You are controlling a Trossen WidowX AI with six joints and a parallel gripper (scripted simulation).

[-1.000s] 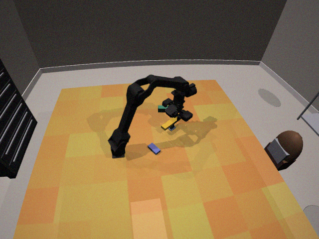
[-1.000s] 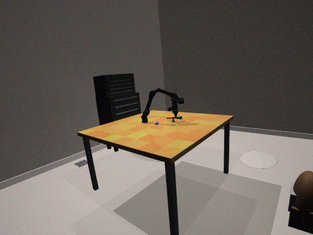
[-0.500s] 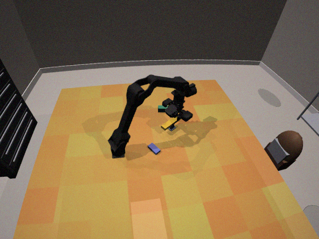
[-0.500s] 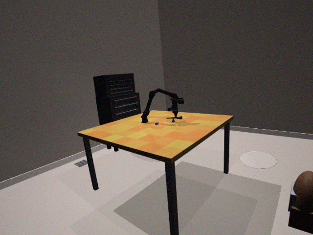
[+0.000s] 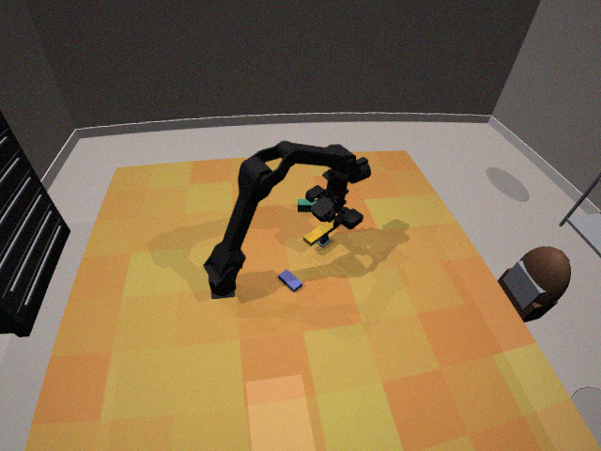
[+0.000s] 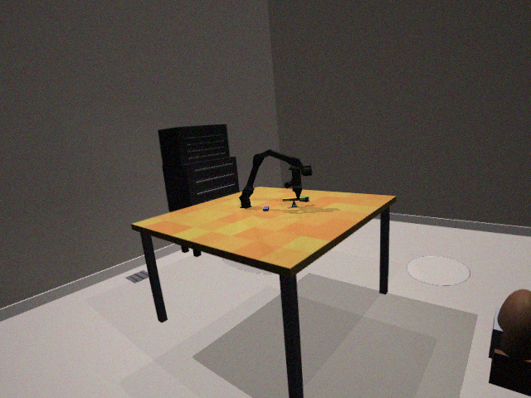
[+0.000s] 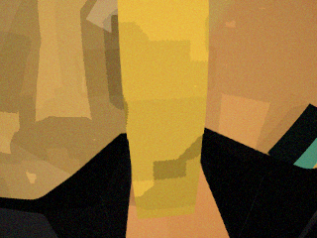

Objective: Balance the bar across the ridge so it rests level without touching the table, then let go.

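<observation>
My gripper tip is 2 cm past the long yellow bar and 2 cm to the left of it. From my gripper tip the other things lie so: green block: 4 cm behind, 14 cm to the left, 3 cm below; then blue block: 15 cm behind, 16 cm to the right, 4 cm below.
</observation>
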